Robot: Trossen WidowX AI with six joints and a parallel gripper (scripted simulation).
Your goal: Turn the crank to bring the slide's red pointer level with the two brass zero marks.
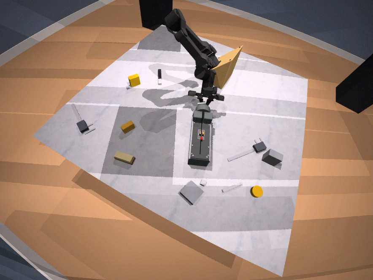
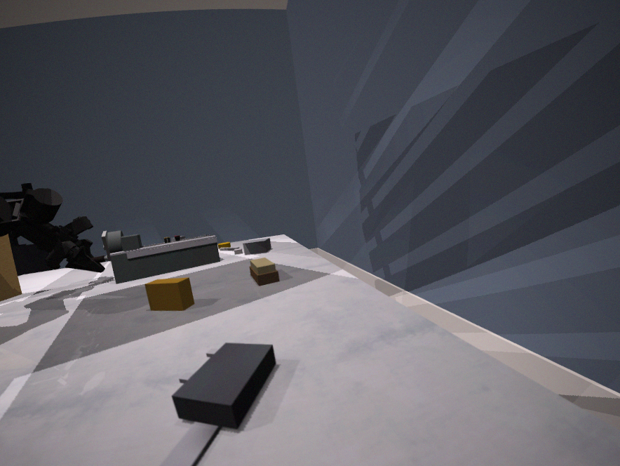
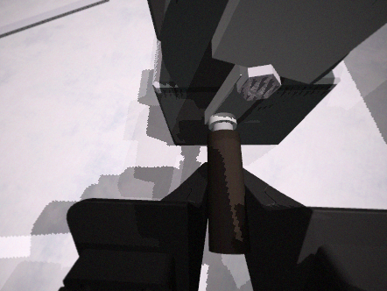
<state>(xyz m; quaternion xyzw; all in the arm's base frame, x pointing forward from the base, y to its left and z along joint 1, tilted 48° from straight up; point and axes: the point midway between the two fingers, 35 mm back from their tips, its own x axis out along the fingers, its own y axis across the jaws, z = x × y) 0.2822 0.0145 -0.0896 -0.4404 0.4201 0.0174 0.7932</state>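
The red pointer lies 180 mm ahead of my gripper tip, 70 mm to the left of it and 50 mm above it. Also, from my gripper tip: tan block: 420 mm ahead, 190 mm to the right, 20 mm below; yellow cube: 20 mm ahead, 450 mm to the right; dark brown crank handle: 10 mm behind, 10 mm to the right, 30 mm above.
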